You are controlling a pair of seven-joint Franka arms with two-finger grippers.
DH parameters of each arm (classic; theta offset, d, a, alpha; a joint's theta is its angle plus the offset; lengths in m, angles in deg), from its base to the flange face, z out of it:
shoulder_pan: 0 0.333 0 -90
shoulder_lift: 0 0 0 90
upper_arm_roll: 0 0.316 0.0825 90
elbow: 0 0 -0.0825 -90
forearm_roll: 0 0.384 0 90
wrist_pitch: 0 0 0.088 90
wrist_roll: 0 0.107 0 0
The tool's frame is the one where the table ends.
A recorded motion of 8 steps. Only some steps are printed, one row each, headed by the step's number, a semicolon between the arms.
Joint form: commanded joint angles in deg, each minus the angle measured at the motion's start. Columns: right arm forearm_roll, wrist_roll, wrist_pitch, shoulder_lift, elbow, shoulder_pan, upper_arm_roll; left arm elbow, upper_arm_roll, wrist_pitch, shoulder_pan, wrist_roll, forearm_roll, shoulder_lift.
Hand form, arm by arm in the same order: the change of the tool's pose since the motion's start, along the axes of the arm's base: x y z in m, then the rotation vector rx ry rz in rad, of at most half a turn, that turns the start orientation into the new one. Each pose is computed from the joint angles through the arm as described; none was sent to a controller.
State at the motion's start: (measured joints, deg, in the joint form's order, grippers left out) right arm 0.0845 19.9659 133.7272 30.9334 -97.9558 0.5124 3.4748; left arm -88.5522 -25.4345 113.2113 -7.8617 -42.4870 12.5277 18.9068
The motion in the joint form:
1: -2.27 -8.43 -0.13 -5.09 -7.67 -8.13 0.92; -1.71 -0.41 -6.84 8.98 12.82 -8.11 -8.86
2: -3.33 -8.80 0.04 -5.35 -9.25 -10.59 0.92; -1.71 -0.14 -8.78 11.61 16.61 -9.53 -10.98
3: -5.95 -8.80 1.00 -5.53 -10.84 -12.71 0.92; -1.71 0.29 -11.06 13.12 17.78 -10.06 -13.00
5: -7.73 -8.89 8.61 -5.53 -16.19 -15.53 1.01; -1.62 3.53 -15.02 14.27 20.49 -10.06 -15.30
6: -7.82 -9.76 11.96 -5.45 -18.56 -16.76 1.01; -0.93 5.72 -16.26 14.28 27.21 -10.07 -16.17
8: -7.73 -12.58 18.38 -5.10 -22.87 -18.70 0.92; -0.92 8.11 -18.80 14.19 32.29 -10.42 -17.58
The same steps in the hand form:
1: -0.0342 -0.0833 -0.0001 -0.0370 0.0432 0.0490; -0.0053 0.0865 0.0659 -0.0279 0.0356 -0.0405
2: -0.0442 -0.1100 -0.0088 -0.0484 0.0647 0.0260; -0.0063 0.1147 0.0834 -0.0270 0.0363 -0.0521
3: -0.0537 -0.1327 -0.0171 -0.0795 0.0761 0.0210; -0.0121 0.1338 0.0988 -0.0158 0.0408 -0.0374
5: -0.0746 -0.1564 -0.0436 -0.0950 0.0393 0.0047; -0.0160 0.1772 0.1138 0.0171 0.0650 -0.0065
6: -0.0853 -0.1661 -0.0555 -0.0939 0.0241 0.0032; -0.0165 0.1984 0.1254 0.0358 0.0590 -0.0836
8: -0.1058 -0.1803 -0.0776 -0.0921 -0.0062 0.0219; -0.0233 0.2203 0.1344 0.0508 0.0800 -0.1304

